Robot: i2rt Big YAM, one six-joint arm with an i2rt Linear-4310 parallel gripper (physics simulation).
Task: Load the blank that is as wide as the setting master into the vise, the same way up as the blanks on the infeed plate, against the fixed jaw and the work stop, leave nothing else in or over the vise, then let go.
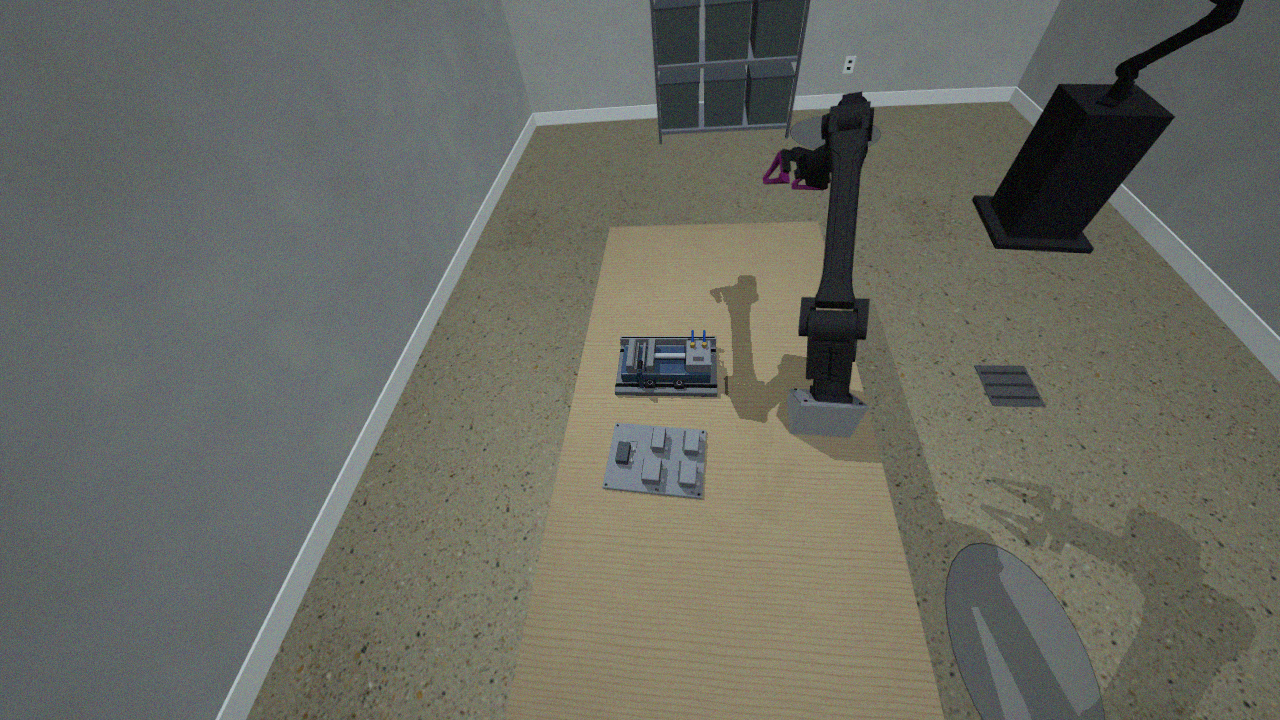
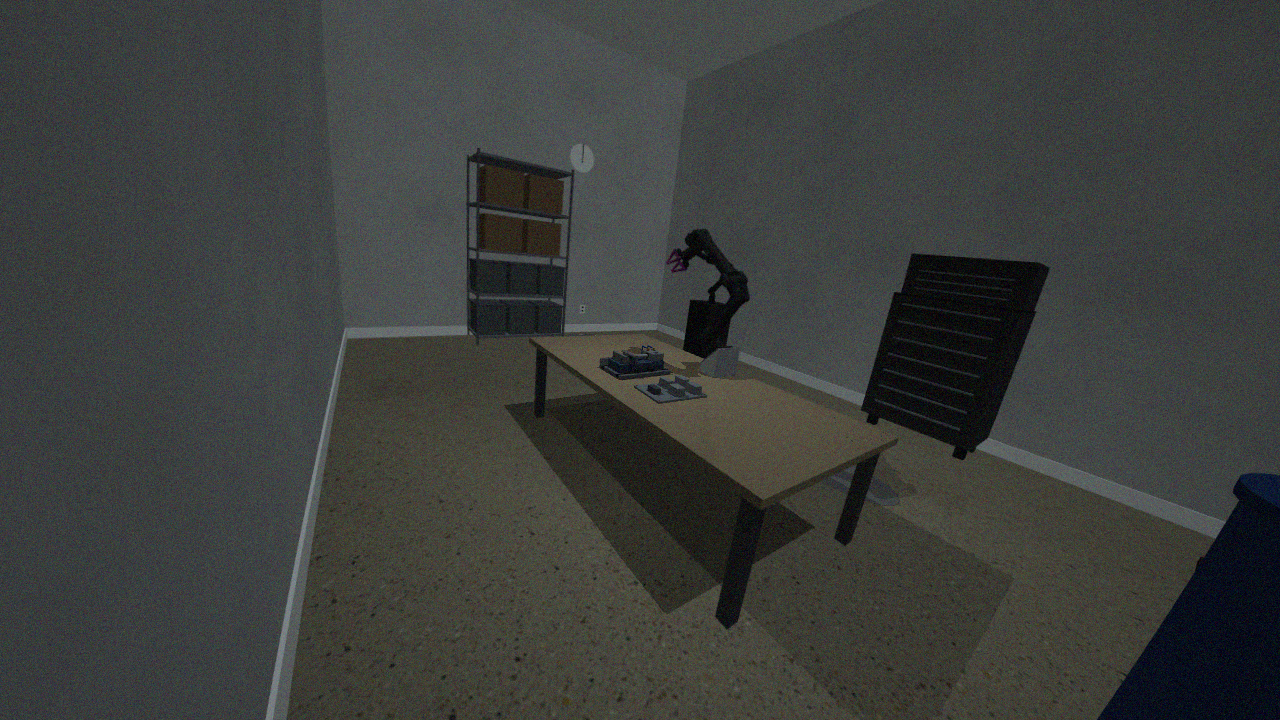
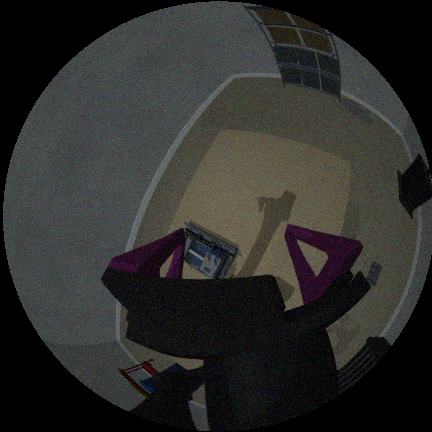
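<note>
The infeed plate (image 1: 617, 481) (image 2: 663, 398) is light grey and lies on the table, with four light grey blanks on it, such as a front blank (image 1: 651, 470) and a back blank (image 1: 658, 438). A darker grey block (image 1: 622, 452) (image 2: 654, 389) sits at the plate's left; it may be the setting master. The blue and grey vise (image 1: 666, 368) (image 2: 635, 361) (image 3: 202, 257) stands behind the plate. Whether anything sits between its jaws is too small to tell. My gripper (image 1: 791, 185) (image 2: 677, 259) (image 3: 237, 232) is open and empty, with magenta fingers, high above the table's far end, away from vise and plate.
The wooden table (image 1: 725, 582) (image 2: 760, 438) (image 3: 260, 155) carries all of these. The arm's grey base block (image 1: 825, 416) (image 2: 721, 361) stands right of the vise. Two blue pins with brass fittings (image 1: 698, 340) rise at the vise's right end. A shelf rack (image 2: 468, 259) stands by the far wall.
</note>
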